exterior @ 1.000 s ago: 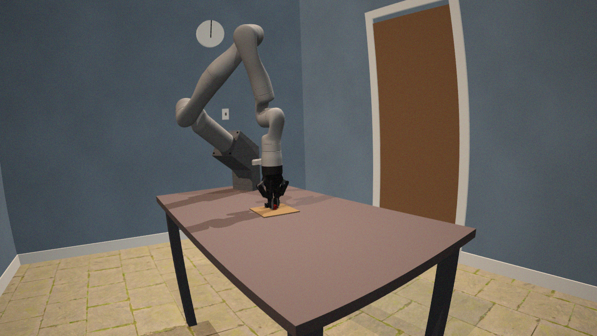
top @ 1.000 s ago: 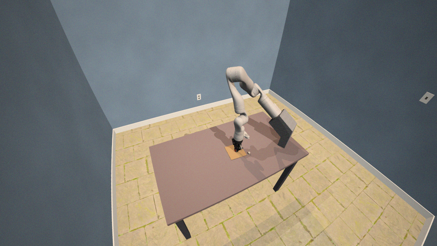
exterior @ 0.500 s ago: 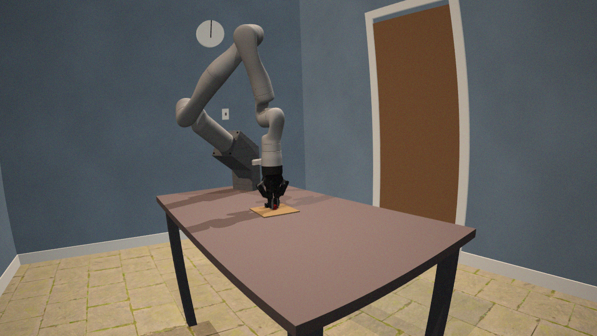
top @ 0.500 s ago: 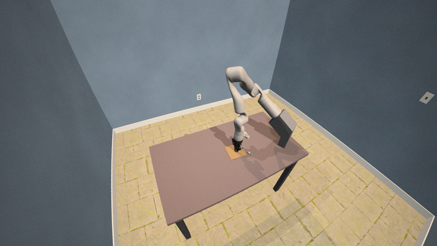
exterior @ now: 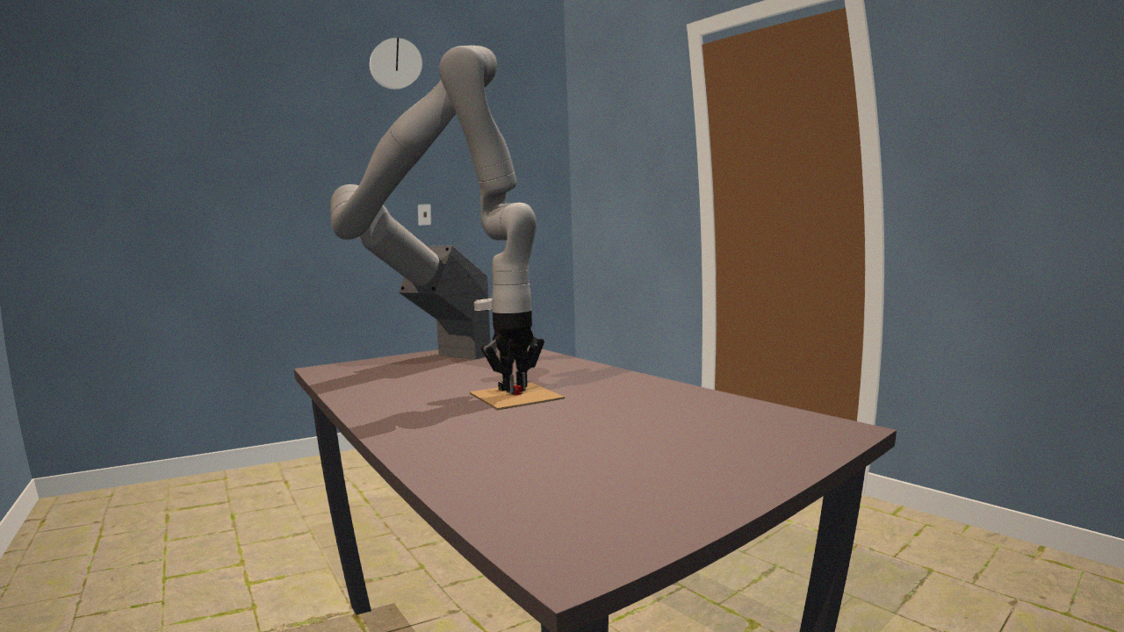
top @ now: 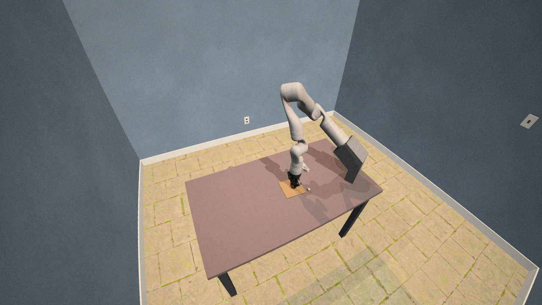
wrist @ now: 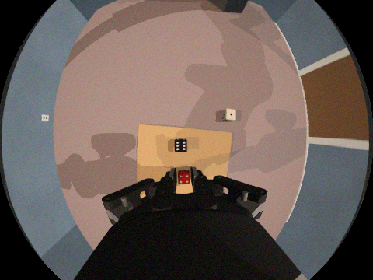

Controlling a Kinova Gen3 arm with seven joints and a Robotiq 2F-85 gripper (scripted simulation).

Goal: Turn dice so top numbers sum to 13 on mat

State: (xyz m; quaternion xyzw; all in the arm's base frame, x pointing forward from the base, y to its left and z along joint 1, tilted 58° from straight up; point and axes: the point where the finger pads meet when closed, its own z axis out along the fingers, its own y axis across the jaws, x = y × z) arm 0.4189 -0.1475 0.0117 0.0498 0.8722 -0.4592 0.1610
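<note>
The red die lies 10 mm below my hand. Also, from my hand: tan mat 20 mm below.
</note>
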